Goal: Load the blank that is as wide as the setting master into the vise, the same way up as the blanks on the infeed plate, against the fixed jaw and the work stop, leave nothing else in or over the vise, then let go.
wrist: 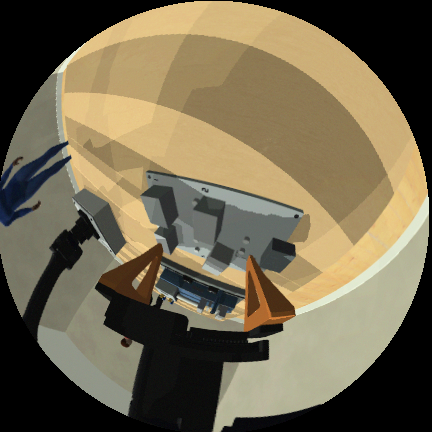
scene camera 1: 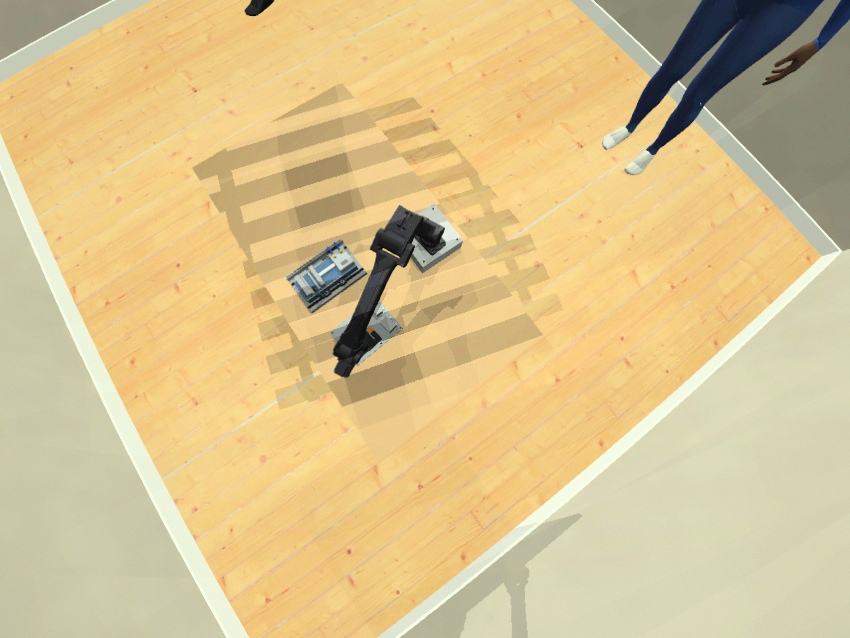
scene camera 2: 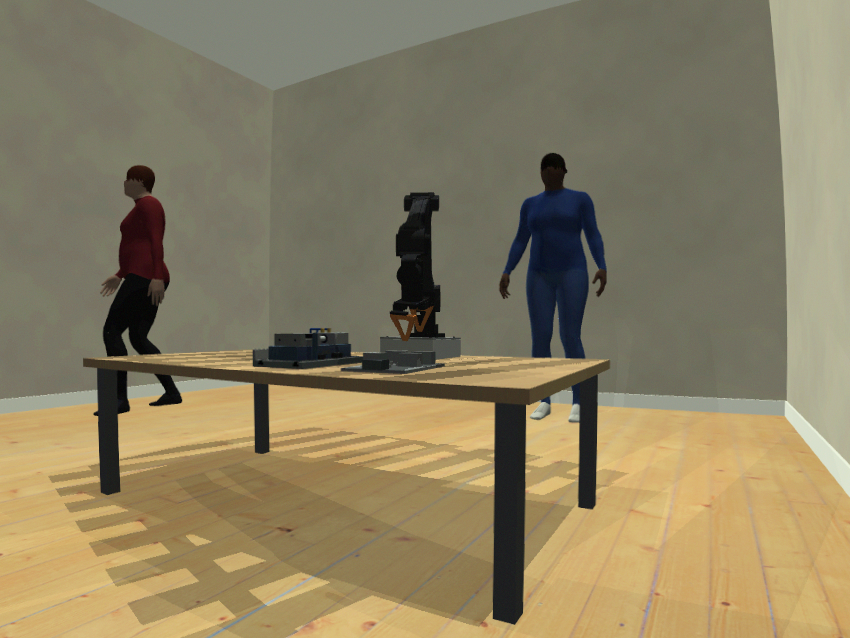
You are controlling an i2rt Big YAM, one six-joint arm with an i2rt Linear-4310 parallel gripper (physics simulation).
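Pixels of known places: gripper, fingertip midpoint: [wrist: 203, 253] [scene camera 1: 368, 342] [scene camera 2: 412, 336]; arm's base at its link origin: [wrist: 89, 223] [scene camera 1: 430, 240] [scene camera 2: 426, 337].
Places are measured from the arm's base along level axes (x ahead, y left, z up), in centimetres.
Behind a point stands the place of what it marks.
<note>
My gripper [scene camera 2: 412, 334] {z 1.6, x 48.6, y 17.1 cm} [wrist: 203, 253] {z 1.6, x 48.6, y 17.1 cm} is open and empty, its orange fingers above the infeed plate [scene camera 1: 365, 355] {z -6.6, x 53.6, y 18.9 cm} [scene camera 2: 401, 371] {z -6.9, x 59.2, y 18.9 cm} [wrist: 260, 215] {z -6.6, x 53.7, y 17.5 cm}. In the wrist view, several grey blocks stand on the plate: a tall block [wrist: 209, 220] {z -3.1, x 47.5, y 17.3 cm} near the middle, a wide block [wrist: 160, 205] {z -3.1, x 39.6, y 17.2 cm} at the left, a small block [wrist: 166, 239] {z -3.3, x 38.8, y 8.7 cm}, a light block [wrist: 218, 257] {z -3.6, x 49.3, y 8.7 cm} between the fingertips in the picture, and a darker block [wrist: 279, 254] {z -4.2, x 58.4, y 13.4 cm} at the right. The blue and grey vise [scene camera 1: 326, 274] {z -1.5, x 43.7, y -18.4 cm} [scene camera 2: 308, 350] {z -2.7, x 52.5, y -14.1 cm} [wrist: 190, 292] {z -1.4, x 43.0, y -13.7 cm} stands beside the plate. Which block matches the setting master, and what the jaws hold, I cannot tell.
The robot base [scene camera 1: 439, 257] {z -1.8, x 1.6, y 8.0 cm} [scene camera 2: 446, 346] {z -3.2, x 0.8, y 8.3 cm} [wrist: 102, 215] {z -3.6, x 10.5, y 4.6 cm} stands on the wooden table [scene camera 2: 480, 385] {z -7.5, x 75.5, y 44.4 cm} behind the plate. The black arm [scene camera 1: 370, 295] {z 39.1, x 37.5, y 14.2 cm} hides part of the plate in scene camera 1. Blue and yellow parts [scene camera 1: 335, 248] {z -4.7, x 33.1, y -26.9 cm} stand at the vise's far end. Two people stand beyond the table.
</note>
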